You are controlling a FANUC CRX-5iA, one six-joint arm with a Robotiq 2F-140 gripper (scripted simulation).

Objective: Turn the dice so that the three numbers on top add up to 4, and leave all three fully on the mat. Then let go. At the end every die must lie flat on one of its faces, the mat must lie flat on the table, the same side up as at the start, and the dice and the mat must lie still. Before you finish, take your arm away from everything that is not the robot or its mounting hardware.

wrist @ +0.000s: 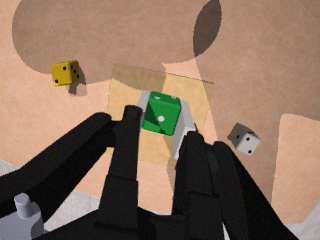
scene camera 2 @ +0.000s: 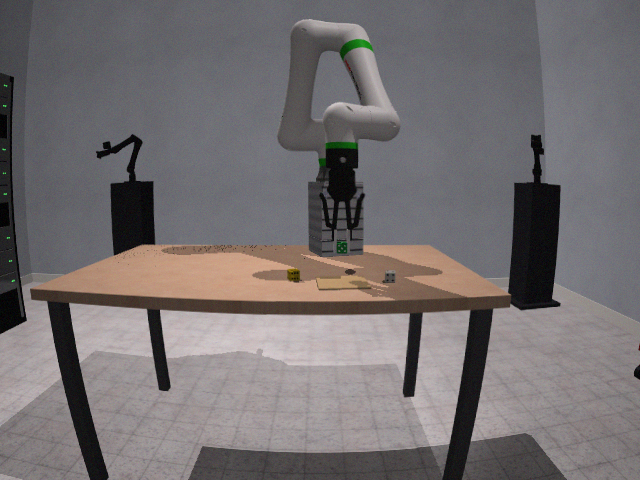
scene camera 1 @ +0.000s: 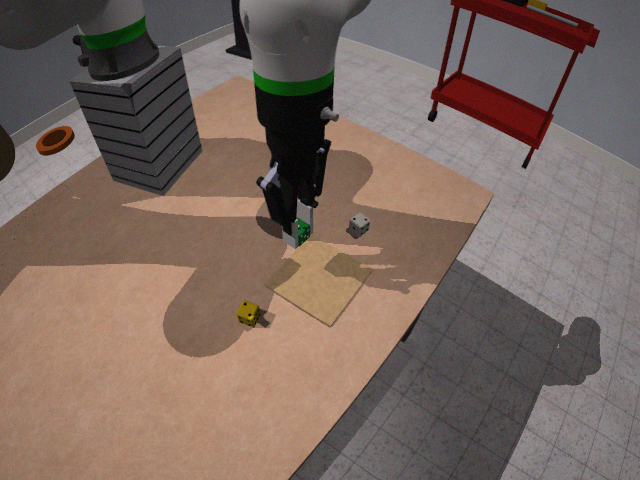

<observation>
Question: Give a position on a green die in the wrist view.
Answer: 162,112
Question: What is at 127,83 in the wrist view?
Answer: A tan mat.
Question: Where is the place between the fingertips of my gripper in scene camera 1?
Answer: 298,236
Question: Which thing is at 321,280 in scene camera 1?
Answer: A tan mat.
</observation>
